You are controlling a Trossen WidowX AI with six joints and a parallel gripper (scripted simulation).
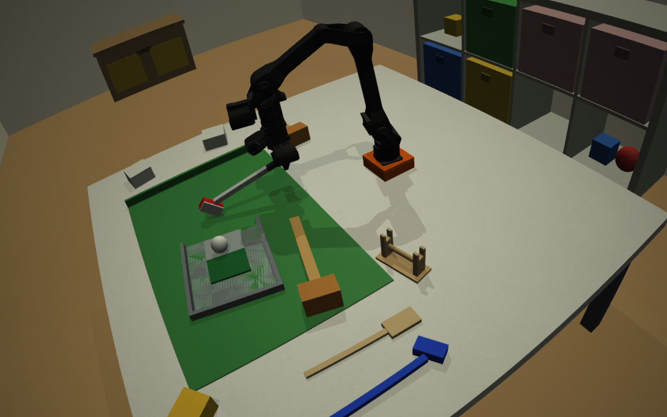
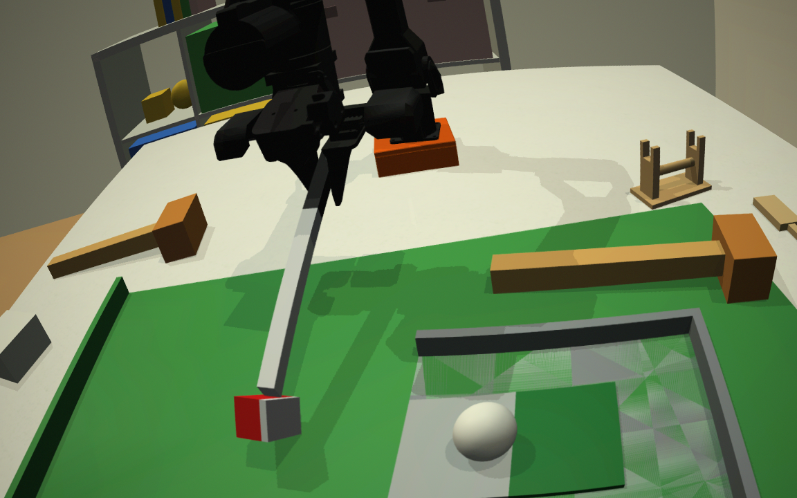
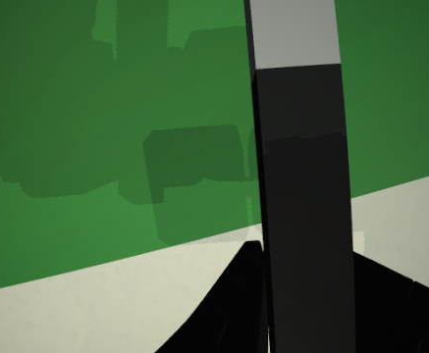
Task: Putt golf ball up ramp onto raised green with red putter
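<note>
Right now the red putter is 12 cm ahead of my gripper tip and 1 cm below it. From my gripper tip the other things lie so: green mat (20 cm ahead, 10 cm to the left, 8 cm below); grey-walled frame (22 cm to the left, 22 cm ahead, 7 cm below); white golf ball (23 cm ahead, 14 cm to the left, 5 cm below).
</note>
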